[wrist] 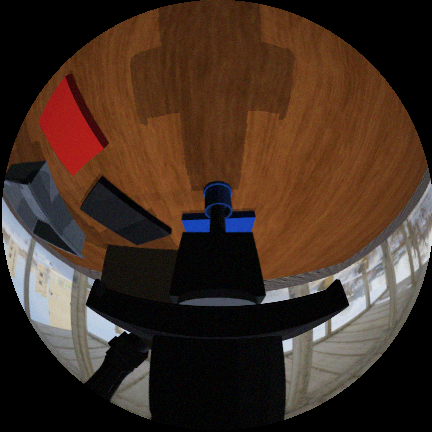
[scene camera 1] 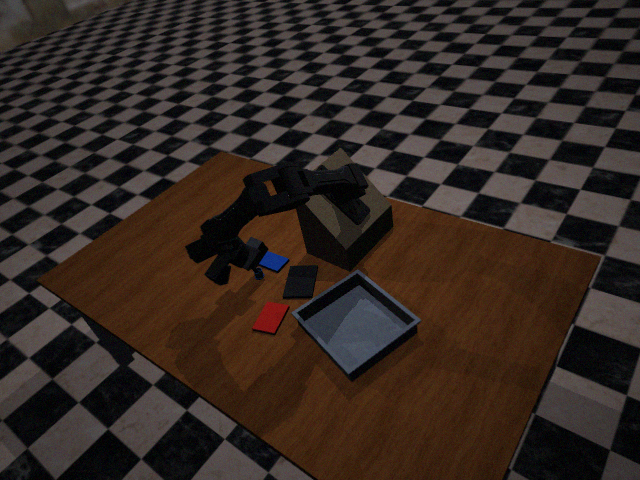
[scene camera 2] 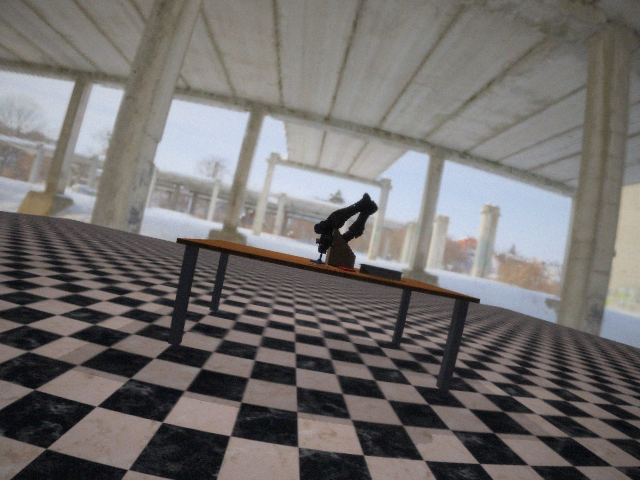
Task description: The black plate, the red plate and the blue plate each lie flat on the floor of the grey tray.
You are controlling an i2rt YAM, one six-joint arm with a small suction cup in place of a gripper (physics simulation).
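A blue plate (wrist: pixel 239 221) rests on the table. Also on the table: a red plate (scene camera 1: pixel 273 314), which the wrist view shows too, the red plate (wrist: pixel 68 125). My suction cup (scene camera 1: pixel 254 249) is visible to me as well, and the wrist view shows my suction cup (wrist: pixel 215 192).
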